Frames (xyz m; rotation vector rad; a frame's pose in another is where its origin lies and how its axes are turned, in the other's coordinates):
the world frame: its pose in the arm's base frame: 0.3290 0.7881 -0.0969 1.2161 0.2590 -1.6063
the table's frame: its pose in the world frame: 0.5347 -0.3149 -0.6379 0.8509 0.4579 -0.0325
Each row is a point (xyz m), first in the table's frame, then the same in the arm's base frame.
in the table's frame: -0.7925 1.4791 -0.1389
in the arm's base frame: 0.4880 0.0179 0.4018
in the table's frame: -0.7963 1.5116 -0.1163
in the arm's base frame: 0.4711 -0.0168 0.4114
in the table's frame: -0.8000 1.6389 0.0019
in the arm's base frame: 0.3830 -0.1654 0.4299
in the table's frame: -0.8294 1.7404 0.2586
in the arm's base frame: 0.1562 -0.3248 0.4141
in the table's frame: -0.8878 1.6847 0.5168
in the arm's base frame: -0.1077 -0.3346 0.3558
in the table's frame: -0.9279 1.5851 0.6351
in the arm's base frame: -0.2455 -0.2685 0.3090
